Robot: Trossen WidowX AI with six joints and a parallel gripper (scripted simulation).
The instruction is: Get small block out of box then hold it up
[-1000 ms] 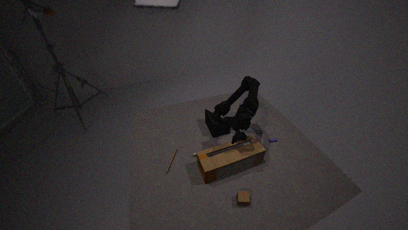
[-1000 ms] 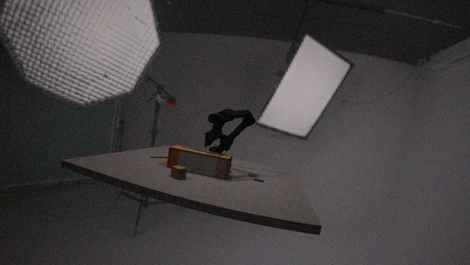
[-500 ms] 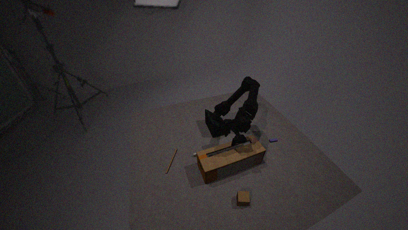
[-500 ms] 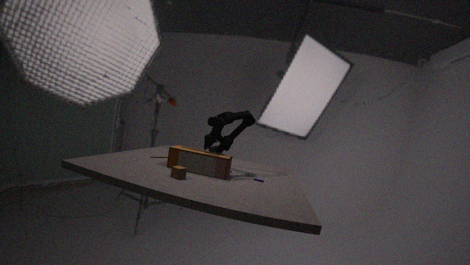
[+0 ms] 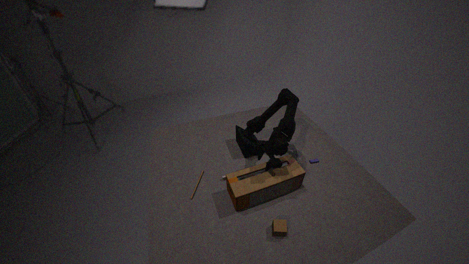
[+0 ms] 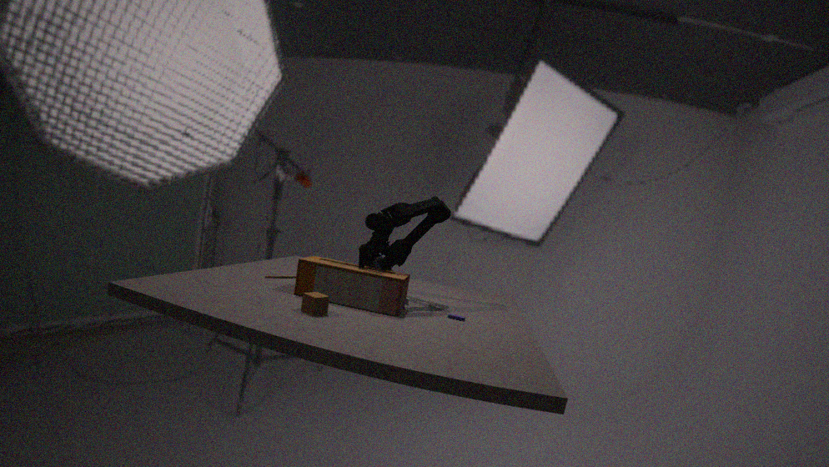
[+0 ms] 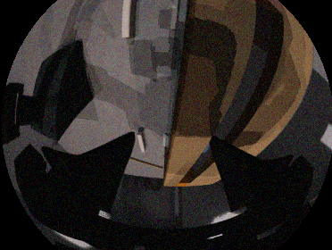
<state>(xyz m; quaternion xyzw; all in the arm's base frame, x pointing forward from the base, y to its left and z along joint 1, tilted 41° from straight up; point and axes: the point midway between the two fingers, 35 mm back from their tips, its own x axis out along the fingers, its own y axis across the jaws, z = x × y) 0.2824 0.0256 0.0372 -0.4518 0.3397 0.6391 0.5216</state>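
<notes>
Now: gripper tip 5 cm above the long tan box, 3 cm short of it and 1 cm to the left of it. From my gripper tip the other things lie so: tan cube: 31 cm ahead, 9 cm below; thin wooden stick: 36 cm to the right, 11 cm below, 2 cm behind.
</notes>
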